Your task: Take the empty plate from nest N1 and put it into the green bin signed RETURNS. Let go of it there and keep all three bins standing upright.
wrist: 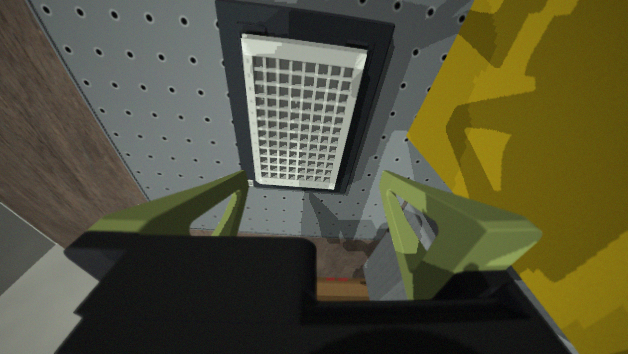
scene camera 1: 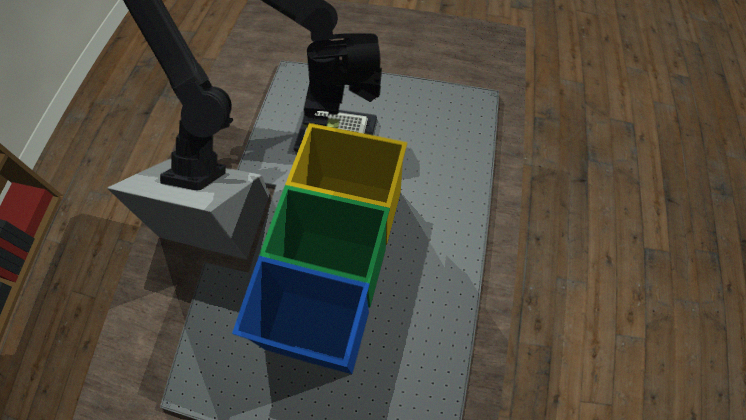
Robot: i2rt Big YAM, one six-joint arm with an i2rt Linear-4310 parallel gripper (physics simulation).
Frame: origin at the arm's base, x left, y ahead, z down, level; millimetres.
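Seen in the pictures: gripper, fingertip midpoint: [wrist: 314, 177] [scene camera 1: 326, 119]; arm's base at its link origin: [scene camera 1: 194, 177].
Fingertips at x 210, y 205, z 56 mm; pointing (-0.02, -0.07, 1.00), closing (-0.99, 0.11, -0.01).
Note:
Pixels of each thing's top centre, then the offset from my fingertips to it. "*": a spot on its surface instead. Level surfaces: height alone.
- white plate at its top centre: [wrist: 299, 132] [scene camera 1: 335, 127] dx +13, dy +11, dz +45 mm
- dark nest at a spot on its surface: [wrist: 231, 100] * dx +72, dy +27, dz +59 mm
- green bin at its top centre: [scene camera 1: 324, 231] dx -289, dy +82, dz -109 mm
- yellow bin at its top centre: [scene camera 1: 347, 162] dx -159, dy +89, dz -109 mm
- blue bin at its top centre: [scene camera 1: 300, 309] dx -419, dy +76, dz -109 mm
- perforated grey board at its surface level: dz +71 mm
The white plate [scene camera 1: 352, 122] [wrist: 295, 120] with a grid of square wells lies in the dark nest [scene camera 1: 371, 123] [wrist: 231, 100]. My gripper [wrist: 314, 177] is open and empty above the nest; in the wrist view its two green fingertips stand wide apart near the plate's lower end. In the scene view the arm and a fingertip cover part of the plate and nest. The green bin [scene camera 1: 328, 232] stands upright between the yellow bin [scene camera 1: 349, 164] [wrist: 565, 165] and the blue bin [scene camera 1: 313, 313], both upright. No sign lettering is readable on the bins.
The yellow bin is the one nearest the nest, with its wall to the right in the wrist view. The arm's base stands on a grey block [scene camera 1: 182, 219] left of the bins. The bins and nest stand on a perforated grey board [scene camera 1: 448, 208] [wrist: 165, 100]. A bookshelf is at far left.

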